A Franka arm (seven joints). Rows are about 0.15 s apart.
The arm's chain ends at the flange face. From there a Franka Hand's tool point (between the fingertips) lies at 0.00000 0.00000 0.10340 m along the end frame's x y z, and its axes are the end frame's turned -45 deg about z.
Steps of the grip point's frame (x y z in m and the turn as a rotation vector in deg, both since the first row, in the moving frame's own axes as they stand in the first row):
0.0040, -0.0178, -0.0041, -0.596, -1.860, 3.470
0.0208, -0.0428, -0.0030, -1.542, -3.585, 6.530
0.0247, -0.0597, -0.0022, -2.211, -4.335, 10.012
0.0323, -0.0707, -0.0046, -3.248, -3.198, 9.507
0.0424, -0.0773, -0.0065, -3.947, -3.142, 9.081
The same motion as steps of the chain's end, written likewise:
-0.0081, -0.0185, -0.0040, -1.737, -0.894, 3.470
-0.0126, -0.0513, -0.0028, -3.625, -1.445, 6.530
-0.0213, -0.0677, -0.0018, -4.629, -1.502, 10.012
-0.0265, -0.0810, -0.0043, -4.558, 0.035, 9.507
-0.0250, -0.0937, -0.0061, -5.013, 0.569, 9.081

